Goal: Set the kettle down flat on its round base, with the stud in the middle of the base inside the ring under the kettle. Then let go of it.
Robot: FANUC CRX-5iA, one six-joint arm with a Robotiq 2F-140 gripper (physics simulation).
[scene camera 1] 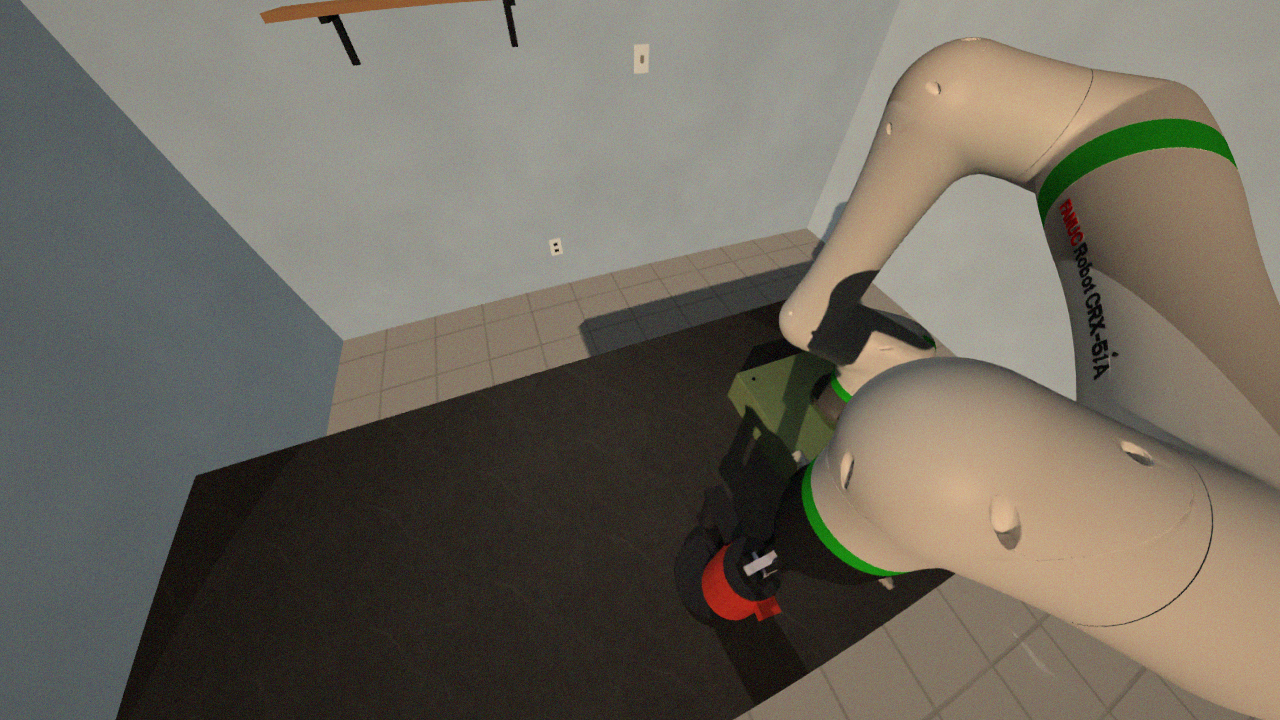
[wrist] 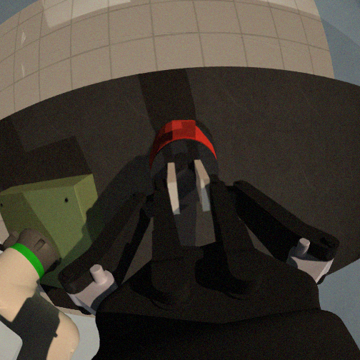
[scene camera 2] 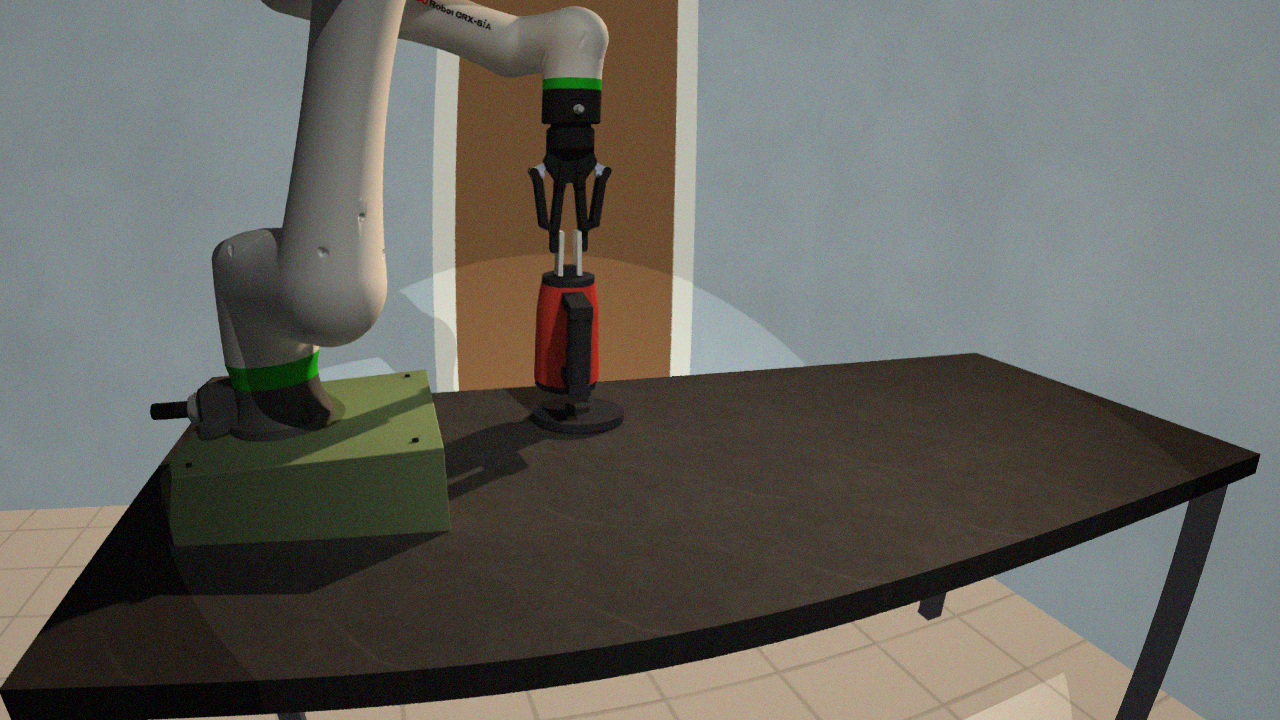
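Note:
The red kettle (scene camera 1: 726,586) (scene camera 2: 552,335) (wrist: 184,129) with black lid and handle hangs upright. My gripper (scene camera 1: 760,564) (scene camera 2: 569,252) (wrist: 184,172) points down above it and is shut on its top, light finger pads on either side. The dark round base (scene camera 1: 687,577) (scene camera 2: 604,417) lies flat on the table under the kettle; a small gap shows between them in scene camera 2, where the kettle's bottom looks slightly left of the base's middle. A dark raised part, seemingly the stud (scene camera 2: 576,411), shows below the handle. The ring under the kettle is hidden.
The green robot mount (scene camera 1: 769,394) (scene camera 2: 308,501) (wrist: 55,205) stands on the dark table (scene camera 1: 447,537) (scene camera 2: 760,537) (wrist: 280,130), beside the base. The table's edge is close to the base on its far side in scene camera 2. A shelf (scene camera 1: 384,8) is on the wall.

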